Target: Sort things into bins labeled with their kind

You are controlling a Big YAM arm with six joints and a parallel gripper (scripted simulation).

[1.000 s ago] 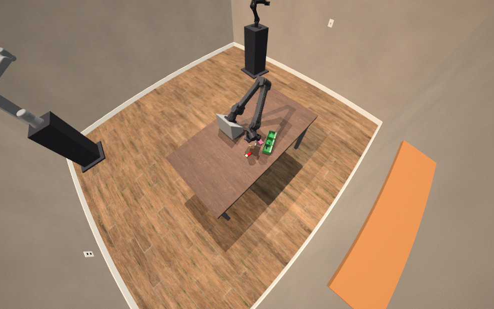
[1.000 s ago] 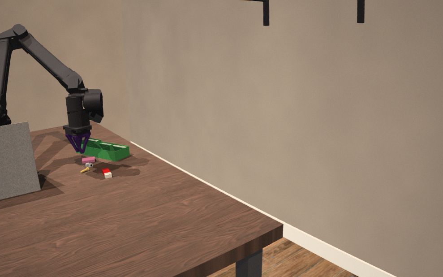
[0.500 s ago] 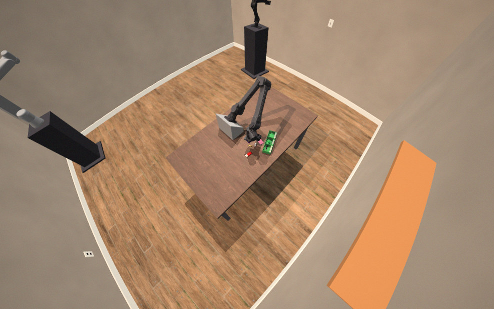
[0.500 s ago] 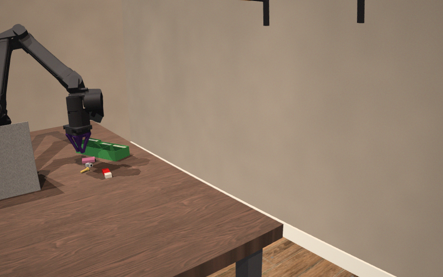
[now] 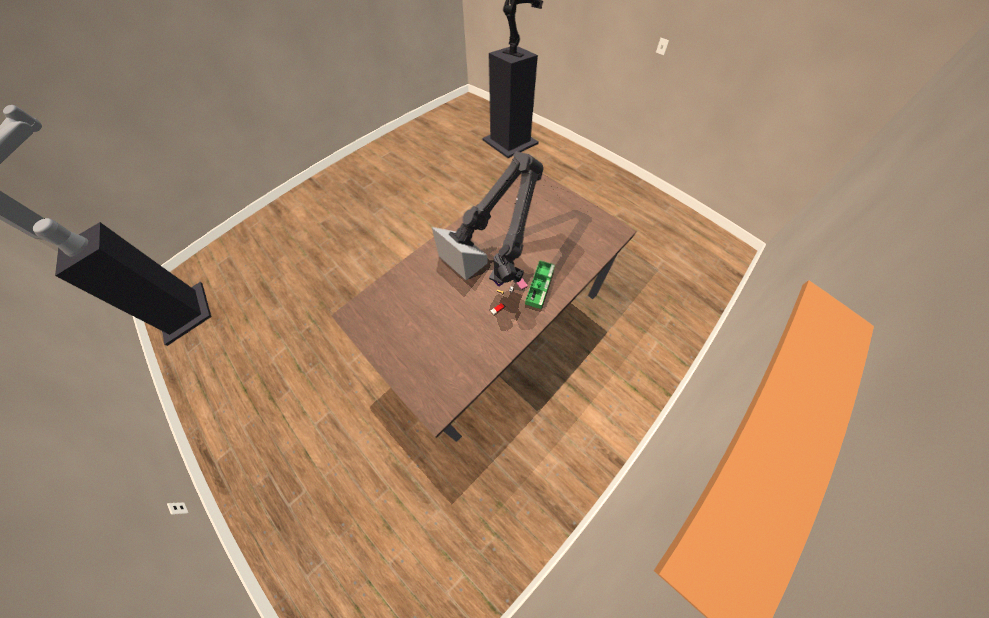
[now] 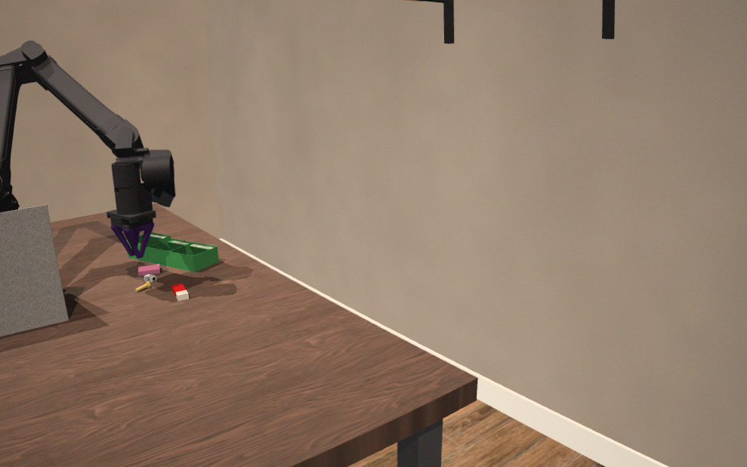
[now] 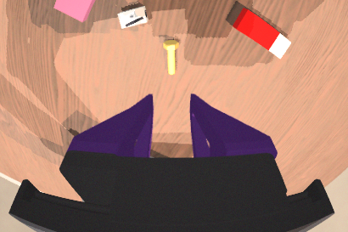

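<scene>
My hand is 80 mm above the brass-coloured bolt and 10 mm short of it. From my hand the other things lie so: pink pad: 120 mm to the left, 80 mm below, 40 mm ahead; then red-and-white block: 80 mm to the right, 80 mm below, 70 mm ahead; then white piece: 80 mm below, 50 mm to the left, 30 mm ahead.
</scene>
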